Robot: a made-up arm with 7 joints. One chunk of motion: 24 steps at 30 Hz.
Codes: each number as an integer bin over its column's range. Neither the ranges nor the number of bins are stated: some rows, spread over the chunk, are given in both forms.
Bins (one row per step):
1: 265 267 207 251 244 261 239
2: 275 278 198 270 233 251 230
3: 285 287 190 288 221 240 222
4: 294 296 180 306 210 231 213
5: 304 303 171 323 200 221 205
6: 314 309 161 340 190 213 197
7: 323 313 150 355 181 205 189
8: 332 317 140 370 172 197 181
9: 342 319 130 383 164 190 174
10: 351 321 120 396 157 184 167
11: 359 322 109 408 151 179 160
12: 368 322 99 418 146 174 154
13: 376 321 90 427 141 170 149
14: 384 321 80 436 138 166 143
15: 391 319 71 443 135 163 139
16: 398 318 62 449 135 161 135
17: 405 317 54 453 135 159 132
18: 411 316 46 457 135 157 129
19: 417 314 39 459 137 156 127
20: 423 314 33 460 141 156 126
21: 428 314 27 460 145 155 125
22: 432 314 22 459 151 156 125
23: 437 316 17 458 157 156 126
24: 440 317 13 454 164 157 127
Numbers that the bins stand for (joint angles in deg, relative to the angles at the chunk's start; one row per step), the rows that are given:
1: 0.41 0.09 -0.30 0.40 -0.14 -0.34 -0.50
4: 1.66 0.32 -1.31 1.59 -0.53 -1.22 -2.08
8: 3.29 0.48 -2.79 2.96 -0.98 -2.22 -4.02
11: 4.46 0.52 -3.95 3.78 -1.23 -2.75 -5.29
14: 5.53 0.51 -5.03 4.39 -1.38 -3.13 -6.32
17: 6.44 0.48 -5.99 4.75 -1.41 -3.33 -6.99
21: 7.43 0.46 -7.00 4.90 -1.30 -3.45 -7.42
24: 7.94 0.48 -7.52 4.77 -1.07 -3.39 -7.30
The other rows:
2: 0.84 0.18 -0.64 0.81 -0.26 -0.63 -1.05
3: 1.27 0.25 -0.94 1.20 -0.41 -0.95 -1.53
5: 2.09 0.37 -1.64 1.95 -0.65 -1.51 -2.56
6: 2.52 0.42 -2.01 2.32 -0.77 -1.75 -3.05
7: 2.91 0.45 -2.42 2.64 -0.87 -1.98 -3.53
9: 3.72 0.50 -3.17 3.24 -1.07 -2.42 -4.44
10: 4.11 0.51 -3.54 3.52 -1.16 -2.60 -4.87
12: 4.84 0.52 -4.32 4.00 -1.29 -2.89 -5.66
13: 5.19 0.51 -4.65 4.19 -1.34 -3.01 -5.96
15: 5.83 0.50 -5.36 4.54 -1.41 -3.22 -6.57
16: 6.14 0.49 -5.69 4.67 -1.41 -3.27 -6.81
18: 6.69 0.47 -6.29 4.84 -1.41 -3.39 -7.17
19: 6.95 0.46 -6.55 4.88 -1.39 -3.42 -7.30
20: 7.21 0.46 -6.77 4.90 -1.34 -3.42 -7.36
22: 7.60 0.46 -7.18 4.88 -1.23 -3.42 -7.42
23: 7.81 0.47 -7.37 4.86 -1.16 -3.42 -7.36

